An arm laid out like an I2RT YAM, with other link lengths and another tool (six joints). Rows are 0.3 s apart.
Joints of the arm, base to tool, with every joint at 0 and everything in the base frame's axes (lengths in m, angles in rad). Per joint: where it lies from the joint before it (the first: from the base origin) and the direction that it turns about. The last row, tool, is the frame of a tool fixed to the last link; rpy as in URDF.
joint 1: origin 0.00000 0.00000 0.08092 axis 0 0 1
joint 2: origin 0.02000 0.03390 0.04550 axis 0 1 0
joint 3: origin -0.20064 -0.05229 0.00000 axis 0 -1 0
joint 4: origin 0.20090 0.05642 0.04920 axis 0 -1 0
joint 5: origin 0.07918 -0.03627 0.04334 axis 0 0 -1
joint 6: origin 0.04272 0.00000 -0.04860 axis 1 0 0
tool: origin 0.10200 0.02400 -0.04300 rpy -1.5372 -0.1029 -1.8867
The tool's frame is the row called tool.
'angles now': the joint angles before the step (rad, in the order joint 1, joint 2, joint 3, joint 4, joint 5, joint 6). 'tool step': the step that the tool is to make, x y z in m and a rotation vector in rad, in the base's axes. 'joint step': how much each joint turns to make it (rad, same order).
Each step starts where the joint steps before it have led.
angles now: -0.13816 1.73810 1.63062 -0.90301 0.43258 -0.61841
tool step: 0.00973 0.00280 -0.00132 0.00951 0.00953 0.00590
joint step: 0.00932 0.05930 0.07073 -0.02544 -0.00514 0.00792
